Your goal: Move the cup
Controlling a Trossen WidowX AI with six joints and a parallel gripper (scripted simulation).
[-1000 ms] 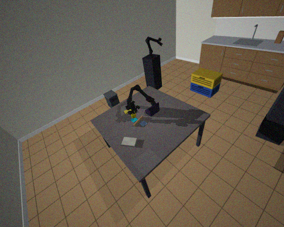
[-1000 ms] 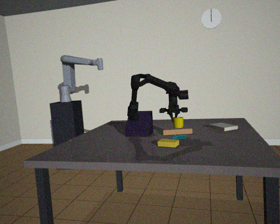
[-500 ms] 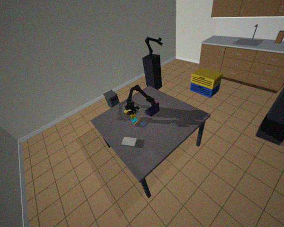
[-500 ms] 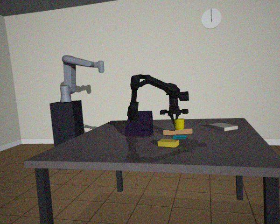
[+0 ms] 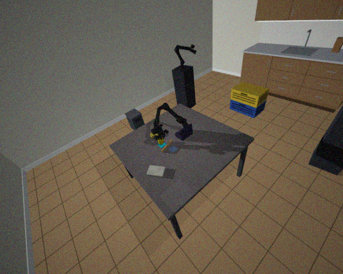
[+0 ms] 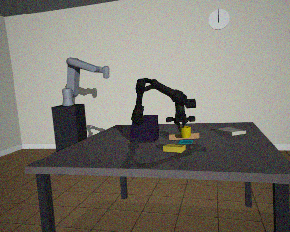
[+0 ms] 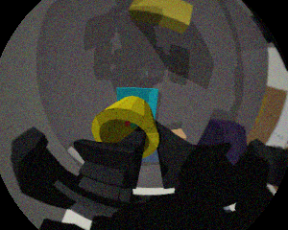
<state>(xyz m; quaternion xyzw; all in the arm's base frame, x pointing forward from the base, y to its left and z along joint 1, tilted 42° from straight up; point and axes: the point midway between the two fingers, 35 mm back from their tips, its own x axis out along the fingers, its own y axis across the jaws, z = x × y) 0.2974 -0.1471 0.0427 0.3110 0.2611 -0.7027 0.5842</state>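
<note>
The cyan pad is 70 mm below my gripper tip and 30 mm ahead of it. Round my gripper tip: yellow block 220 mm to the right, 50 mm below, 40 mm behind; then yellow cup 20 mm ahead; then tan wooden bar 80 mm to the left, 60 mm below, 20 mm ahead.
</note>
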